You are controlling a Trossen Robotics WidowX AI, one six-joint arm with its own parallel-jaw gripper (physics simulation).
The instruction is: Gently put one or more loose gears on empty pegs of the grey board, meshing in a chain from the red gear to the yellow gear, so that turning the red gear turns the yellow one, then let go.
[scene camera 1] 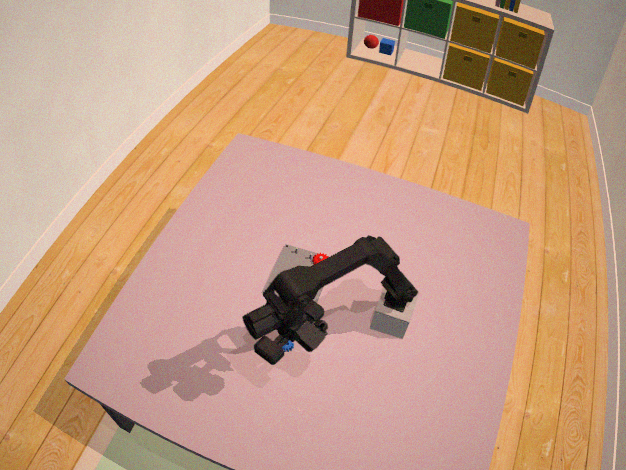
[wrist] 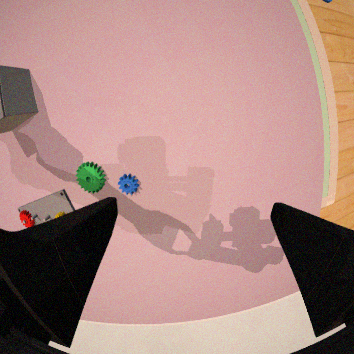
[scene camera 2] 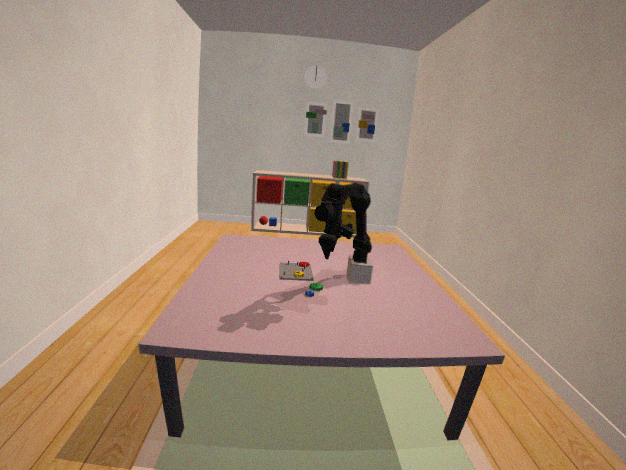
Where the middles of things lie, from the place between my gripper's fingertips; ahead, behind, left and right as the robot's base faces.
Labels:
I see the grey board (scene camera 1: 288, 259) 130 mm ahead of my hand, 380 mm to the right of it and 240 mm below it.

